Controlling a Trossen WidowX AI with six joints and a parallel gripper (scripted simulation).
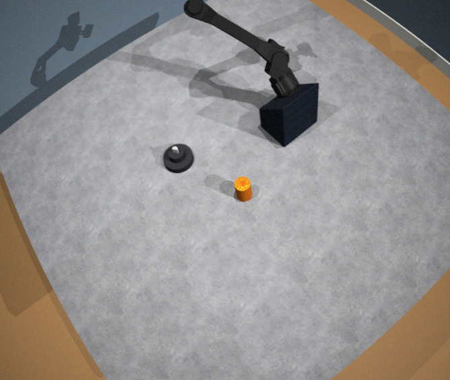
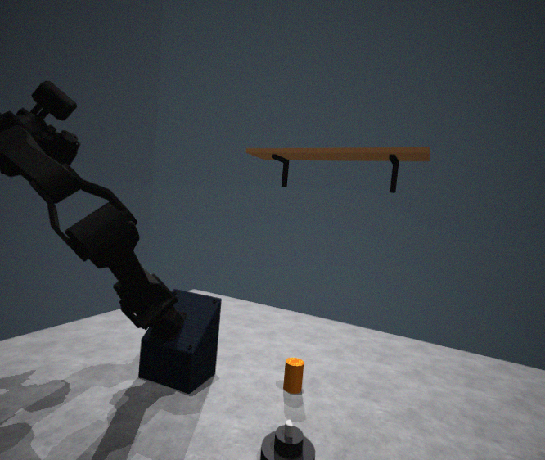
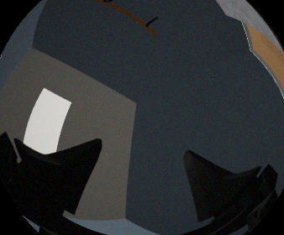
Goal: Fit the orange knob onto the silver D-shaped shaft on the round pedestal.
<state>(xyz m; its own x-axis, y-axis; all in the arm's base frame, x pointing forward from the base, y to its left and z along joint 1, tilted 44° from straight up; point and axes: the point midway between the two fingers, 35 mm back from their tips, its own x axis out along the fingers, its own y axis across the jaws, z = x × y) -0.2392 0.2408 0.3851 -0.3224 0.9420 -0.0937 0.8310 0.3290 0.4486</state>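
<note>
Now: the orange knob 560 mm ahead of my gripper tip, 150 mm to the left of it and 520 mm below it. From my gripper tip the other things lie so: round pedestal (600 mm ahead, 60 mm to the right, 530 mm below).
</note>
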